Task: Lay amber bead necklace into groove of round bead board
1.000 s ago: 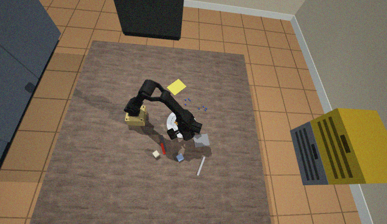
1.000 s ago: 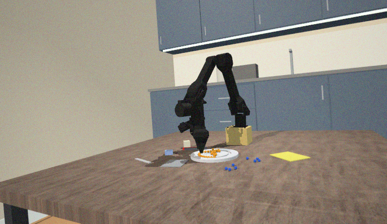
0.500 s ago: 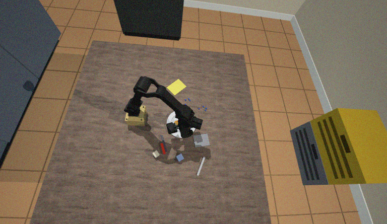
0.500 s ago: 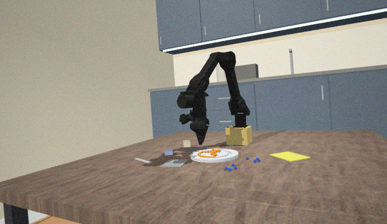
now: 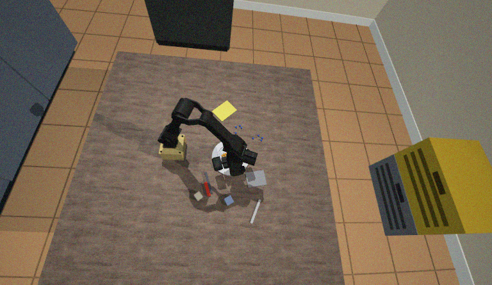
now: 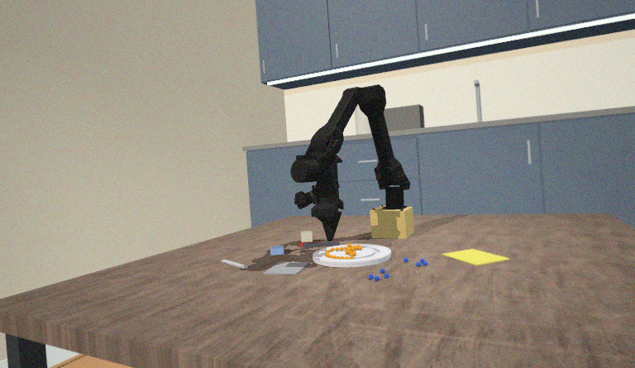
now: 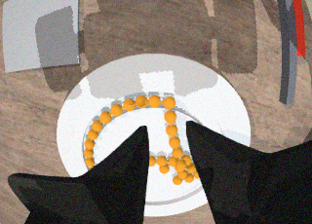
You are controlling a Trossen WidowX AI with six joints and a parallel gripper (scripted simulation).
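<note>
Right now the red stick is 110 mm behind my gripper tip, 100 mm to the right of it and 40 mm below it. Also, from my gripper tip: cream cube: 160 mm behind, 150 mm to the right, 20 mm below; then light blue cube: 170 mm to the right, 30 mm below, 10 mm behind; then grey square tile: 130 mm ahead, 60 mm to the right, 40 mm below.
</note>
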